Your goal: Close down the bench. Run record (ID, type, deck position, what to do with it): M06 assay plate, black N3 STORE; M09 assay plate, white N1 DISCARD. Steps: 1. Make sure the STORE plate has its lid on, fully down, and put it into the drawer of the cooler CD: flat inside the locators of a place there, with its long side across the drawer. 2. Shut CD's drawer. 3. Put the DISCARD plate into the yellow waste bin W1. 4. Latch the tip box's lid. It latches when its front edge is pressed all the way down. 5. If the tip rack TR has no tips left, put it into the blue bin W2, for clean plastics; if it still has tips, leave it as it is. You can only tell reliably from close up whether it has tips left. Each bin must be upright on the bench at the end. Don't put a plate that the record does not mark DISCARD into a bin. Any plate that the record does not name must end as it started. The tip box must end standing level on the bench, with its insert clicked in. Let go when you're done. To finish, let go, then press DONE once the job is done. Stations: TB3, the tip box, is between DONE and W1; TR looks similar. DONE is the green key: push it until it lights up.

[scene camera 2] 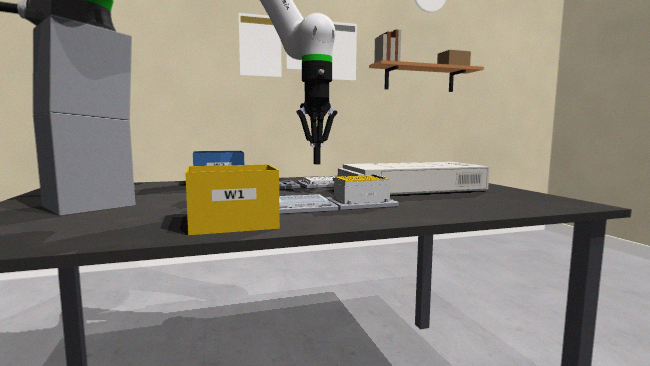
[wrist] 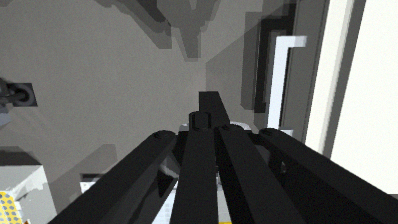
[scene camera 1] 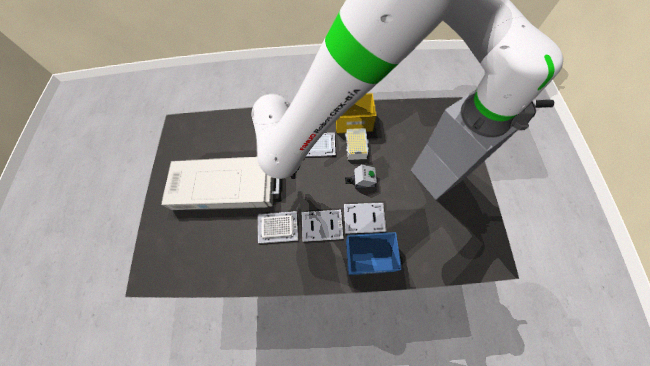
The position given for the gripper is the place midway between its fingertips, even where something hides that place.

Observation:
In view: the gripper [scene camera 2: 316, 164] and a cooler CD [scene camera 1: 229, 183].
The cooler CD shows as well in scene camera 2 [scene camera 2: 423, 177] and in the wrist view [wrist: 354, 140]. The gripper is seen too in the wrist view [wrist: 208, 107].

